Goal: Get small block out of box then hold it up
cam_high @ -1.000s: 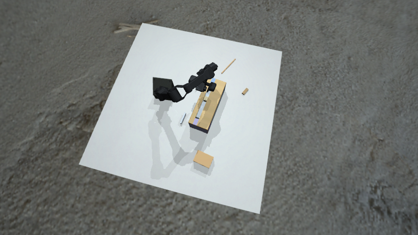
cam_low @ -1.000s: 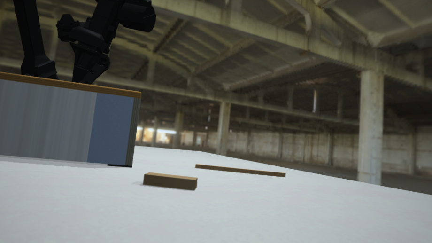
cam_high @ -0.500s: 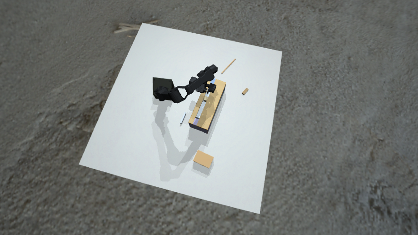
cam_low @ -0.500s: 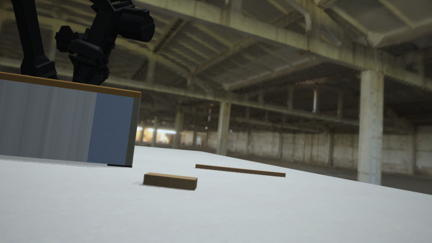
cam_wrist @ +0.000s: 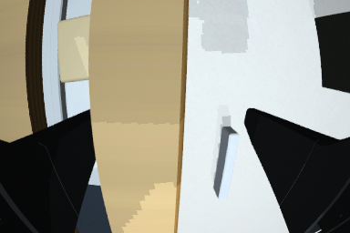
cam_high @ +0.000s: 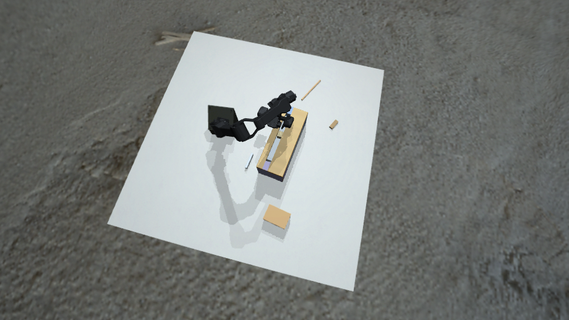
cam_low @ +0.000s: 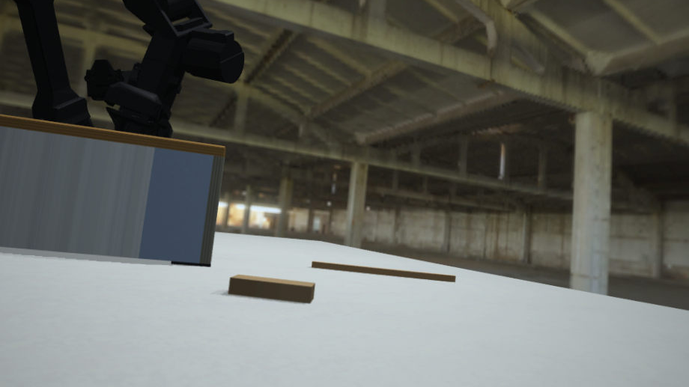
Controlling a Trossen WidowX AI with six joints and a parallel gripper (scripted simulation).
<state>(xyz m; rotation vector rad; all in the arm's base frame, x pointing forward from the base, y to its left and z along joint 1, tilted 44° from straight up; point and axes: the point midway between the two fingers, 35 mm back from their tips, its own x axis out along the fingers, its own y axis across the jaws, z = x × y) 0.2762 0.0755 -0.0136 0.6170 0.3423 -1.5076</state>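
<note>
My gripper tip is now 4 cm to the left of the pale yellow block, 4 cm short of it and 1 cm above it. From my gripper tip the other things lie so: small brown piece 32 cm ahead, 12 cm to the left, 9 cm below; then long box 7 cm to the right, 3 cm below, 3 cm ahead; then thin wooden stick 32 cm to the left, 15 cm ahead, 9 cm below.
</note>
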